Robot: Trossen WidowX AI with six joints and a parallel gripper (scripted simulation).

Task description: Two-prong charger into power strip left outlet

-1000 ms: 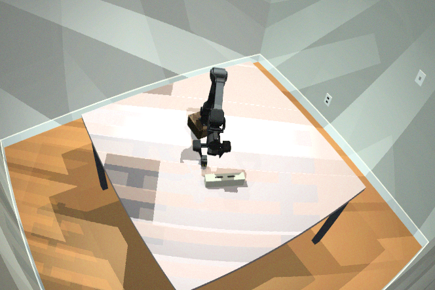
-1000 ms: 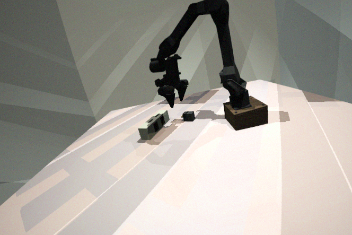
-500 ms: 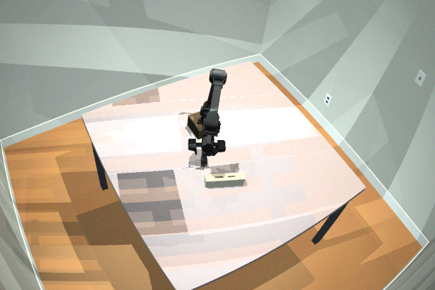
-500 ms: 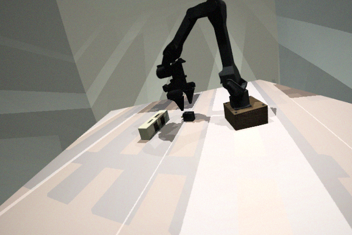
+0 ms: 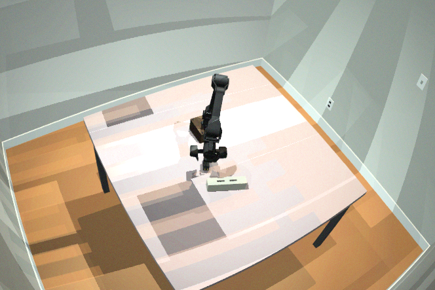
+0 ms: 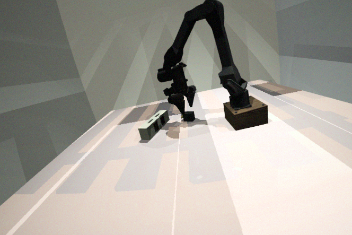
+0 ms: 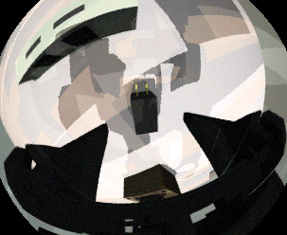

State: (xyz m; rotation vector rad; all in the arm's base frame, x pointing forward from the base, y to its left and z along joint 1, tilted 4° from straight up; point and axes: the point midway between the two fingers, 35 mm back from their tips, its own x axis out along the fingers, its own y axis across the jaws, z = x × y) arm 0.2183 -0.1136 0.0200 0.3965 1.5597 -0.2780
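My gripper tip is now 3 cm above the black charger, 1 cm to the left of it and 1 cm short of it.
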